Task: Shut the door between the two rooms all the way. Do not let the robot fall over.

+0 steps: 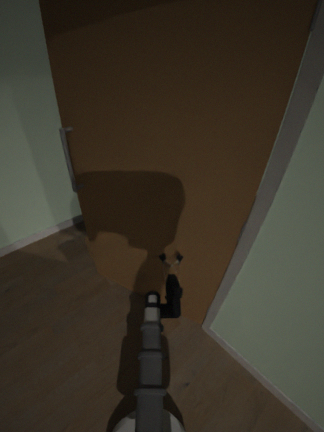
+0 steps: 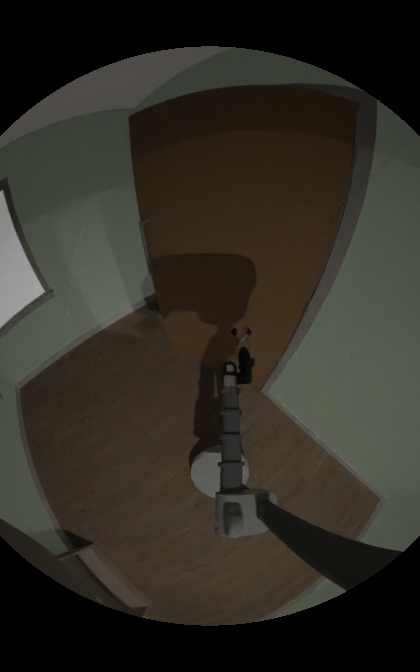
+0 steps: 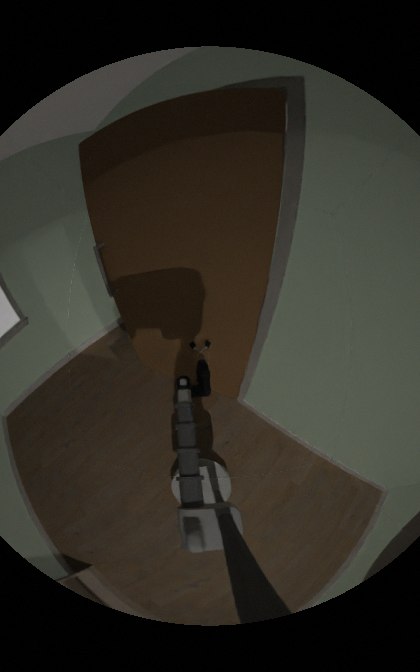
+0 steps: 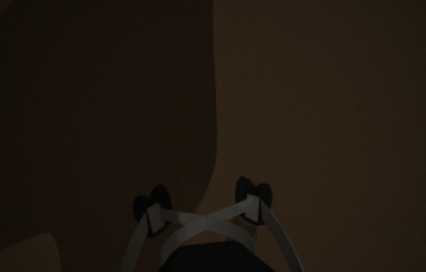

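Seen in the pictures: gripper, fingertip midpoint: [image 1: 170,253] [image 2: 240,328] [image 3: 199,340] [image 4: 202,196]; robot's base, origin of the base link: [image 2: 218,470] [image 3: 201,483].
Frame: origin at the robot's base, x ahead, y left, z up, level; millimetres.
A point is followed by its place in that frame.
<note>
The brown door [image 1: 200,125] {x 840, y -151, z 1372 mm} [image 2: 280,200] {x 829, y -173, z 1443 mm} [image 3: 225,200] {x 811, y -209, z 1468 mm} [image 4: 325,100] {x 804, y -223, z 827 mm} stands ahead, its right edge along the grey door frame [image 1: 280,175] {x 671, y -413, z 1272 mm} [image 2: 363,150] {x 689, y -396, z 1746 mm} [image 3: 295,150] {x 682, y -402, z 1689 mm}. It stands ajar, its left side swung towards the room. A grey bar handle [image 1: 68,160] {x 1080, y 479, z 1121 mm} [image 2: 145,247] {x 1082, y 480, z 1119 mm} [image 3: 103,270] {x 1087, y 473, z 1117 mm} sits at its left edge. My gripper [image 1: 171,258] {x 784, y -87, z 745 mm} [image 2: 241,332] {x 784, y -87, z 745 mm} [image 3: 200,345] {x 784, y -87, z 745 mm} [image 4: 202,196] {x 784, y -87, z 745 mm} is open and empty, in front of the lower part of the door. Whether the fingertips touch the door cannot be told. My own shadow covers part of the door.
Pale green walls [image 1: 25,125] {x 1764, y 1134, z 1156 mm} [image 2: 395,300] {x 477, y -607, z 1288 mm} [image 3: 350,300] {x 470, y -613, z 1241 mm} stand left and right, with a skirting board along the wooden floor [image 1: 50,325] {x 675, y 787, z -27 mm} [image 2: 125,425] {x 304, y 823, z -27 mm} [image 3: 115,450] {x 276, y 730, z -27 mm}. A bright window [image 2: 17,265] {x 1102, y 1855, z 1235 mm} is in the left wall. A pale piece of furniture [image 2: 107,575] stands at the lower left.
</note>
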